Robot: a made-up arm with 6 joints.
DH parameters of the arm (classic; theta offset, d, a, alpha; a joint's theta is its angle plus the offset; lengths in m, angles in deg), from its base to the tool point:
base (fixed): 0 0.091 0 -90
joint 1: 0 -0.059 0.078 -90
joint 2: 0 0.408 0.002 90
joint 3: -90 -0.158 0.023 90
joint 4: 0 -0.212 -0.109 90
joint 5: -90 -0.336 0.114 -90
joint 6: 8.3 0 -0.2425 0
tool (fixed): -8.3 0.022 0 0
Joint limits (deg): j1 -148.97..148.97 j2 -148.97..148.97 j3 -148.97..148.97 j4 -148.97..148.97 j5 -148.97..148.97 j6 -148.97..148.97
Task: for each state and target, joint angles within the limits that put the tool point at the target. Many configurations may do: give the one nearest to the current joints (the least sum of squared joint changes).
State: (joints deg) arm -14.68 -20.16 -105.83 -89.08 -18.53 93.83
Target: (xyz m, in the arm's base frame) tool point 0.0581 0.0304 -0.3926
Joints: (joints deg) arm -50.36 6.55 -148.97 -99.46 -38.15 104.96
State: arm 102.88 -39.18 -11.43 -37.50 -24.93 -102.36
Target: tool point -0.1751 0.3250 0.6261
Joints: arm 127.26 -82.99 5.68 -11.83 -34.80 -102.99
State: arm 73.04 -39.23 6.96 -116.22 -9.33 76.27
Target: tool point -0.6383 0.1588 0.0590
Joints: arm 122.93 -48.73 39.94 -106.44 -10.18 85.63
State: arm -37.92 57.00 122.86 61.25 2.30 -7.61
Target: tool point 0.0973 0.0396 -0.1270
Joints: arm -57.57 42.70 148.97 57.96 2.90 -3.45
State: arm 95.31 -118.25 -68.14 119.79 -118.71 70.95
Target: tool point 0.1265 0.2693 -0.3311
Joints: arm 46.35 -131.37 -63.31 116.99 -100.60 95.08
